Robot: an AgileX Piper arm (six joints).
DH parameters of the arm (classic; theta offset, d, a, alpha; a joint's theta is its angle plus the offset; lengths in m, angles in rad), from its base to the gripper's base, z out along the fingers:
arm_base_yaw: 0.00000 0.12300 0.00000 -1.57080
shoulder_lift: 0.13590 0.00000 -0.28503 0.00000
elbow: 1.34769 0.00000 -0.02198 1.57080
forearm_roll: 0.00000 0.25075 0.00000 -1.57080
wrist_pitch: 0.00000 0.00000 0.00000 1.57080
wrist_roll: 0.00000 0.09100 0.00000 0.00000
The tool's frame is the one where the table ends.
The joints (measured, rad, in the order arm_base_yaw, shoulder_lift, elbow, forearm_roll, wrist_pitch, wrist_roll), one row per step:
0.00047 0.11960 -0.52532 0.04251 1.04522 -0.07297
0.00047 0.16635 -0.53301 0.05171 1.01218 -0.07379
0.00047 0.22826 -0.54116 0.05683 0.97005 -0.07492
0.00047 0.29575 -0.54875 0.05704 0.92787 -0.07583
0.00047 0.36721 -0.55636 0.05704 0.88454 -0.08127
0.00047 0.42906 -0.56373 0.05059 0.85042 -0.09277
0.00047 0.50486 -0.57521 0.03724 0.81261 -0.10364
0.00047 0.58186 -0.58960 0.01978 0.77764 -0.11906
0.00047 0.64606 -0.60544 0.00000 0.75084 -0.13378
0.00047 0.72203 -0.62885 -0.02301 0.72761 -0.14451
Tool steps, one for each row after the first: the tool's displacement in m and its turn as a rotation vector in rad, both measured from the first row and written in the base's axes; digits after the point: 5 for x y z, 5 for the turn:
0.00860 0.00065 0.00405 0.00820 0.00603 0.00324
0.02046 0.00093 0.00807 0.01286 0.01766 0.00385
0.03369 0.00082 0.01092 0.01320 0.03540 0.00207
0.04802 0.00069 0.01273 0.00946 0.05575 0.00257
0.06046 0.00014 0.01343 -0.00578 0.07571 0.00534
0.07570 -0.00085 0.01368 -0.02731 0.10194 0.00696
0.09128 -0.00204 0.01334 -0.05683 0.12928 0.01220
0.10441 -0.00330 0.01319 -0.08821 0.15070 0.01854
0.11990 -0.00468 0.01282 -0.11953 0.18009 0.02436

